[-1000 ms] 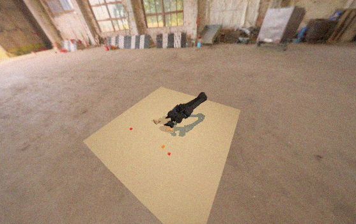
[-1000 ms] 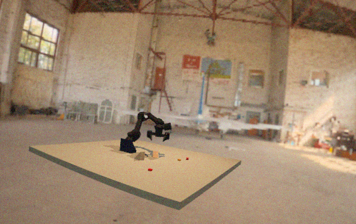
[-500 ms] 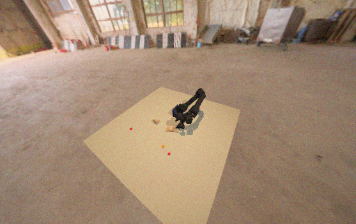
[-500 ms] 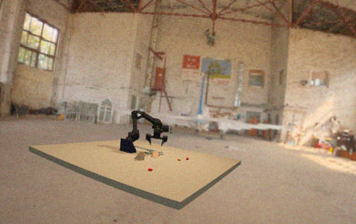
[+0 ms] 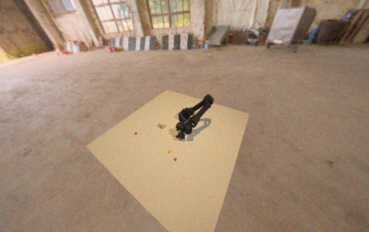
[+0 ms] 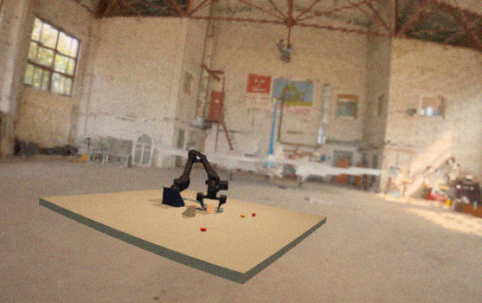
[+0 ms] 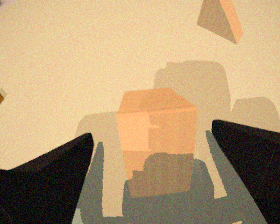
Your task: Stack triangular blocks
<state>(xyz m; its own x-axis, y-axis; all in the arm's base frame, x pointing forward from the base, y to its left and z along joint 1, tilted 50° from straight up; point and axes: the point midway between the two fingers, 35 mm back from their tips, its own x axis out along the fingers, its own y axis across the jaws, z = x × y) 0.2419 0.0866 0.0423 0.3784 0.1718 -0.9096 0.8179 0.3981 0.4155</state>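
Right now the tan triangular block is 1 cm above my gripper tip. From my gripper tip the other things lie so: small red cube: 22 cm ahead, 15 cm to the left, 1 cm below; small orange piece: 19 cm ahead, 6 cm to the left, 1 cm below.
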